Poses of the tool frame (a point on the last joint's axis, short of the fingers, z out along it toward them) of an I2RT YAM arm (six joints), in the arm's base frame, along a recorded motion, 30 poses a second.
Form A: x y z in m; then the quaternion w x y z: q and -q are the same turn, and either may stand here.
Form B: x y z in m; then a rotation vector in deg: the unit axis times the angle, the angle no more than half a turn. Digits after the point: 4 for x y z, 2 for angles.
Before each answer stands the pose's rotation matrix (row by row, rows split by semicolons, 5 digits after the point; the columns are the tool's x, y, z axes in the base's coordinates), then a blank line. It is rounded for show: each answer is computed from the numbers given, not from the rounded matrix.
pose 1, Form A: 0.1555 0.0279 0.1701 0.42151 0.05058 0.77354 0.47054
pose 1, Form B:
-0.63954 -0.31842 0.69971; 0.47493 0.55207 0.68532; -0.60451 0.77060 -0.20184

0.1555 0.0279 0.1701 7.26 111.01 67.53
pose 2, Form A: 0.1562 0.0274 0.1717 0.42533 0.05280 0.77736 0.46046
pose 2, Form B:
-0.63262 -0.30960 0.70989; 0.47378 0.57038 0.67097; -0.61264 0.76080 -0.21415

0.1562 0.0274 0.1717 7.56 111.37 65.97
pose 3, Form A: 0.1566 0.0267 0.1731 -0.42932 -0.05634 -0.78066 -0.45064
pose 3, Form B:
-0.62502 -0.29897 0.72109; 0.47490 0.58750 0.65522; -0.61953 0.75197 -0.22521

0.1566 0.0267 0.1731 8.06 111.63 64.44
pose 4, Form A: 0.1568 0.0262 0.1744 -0.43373 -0.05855 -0.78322 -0.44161
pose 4, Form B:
-0.61690 -0.29136 0.73112; 0.47479 0.60311 0.64096; -0.62770 0.74254 -0.23372

0.1568 0.0262 0.1744 8.36 111.78 63.02
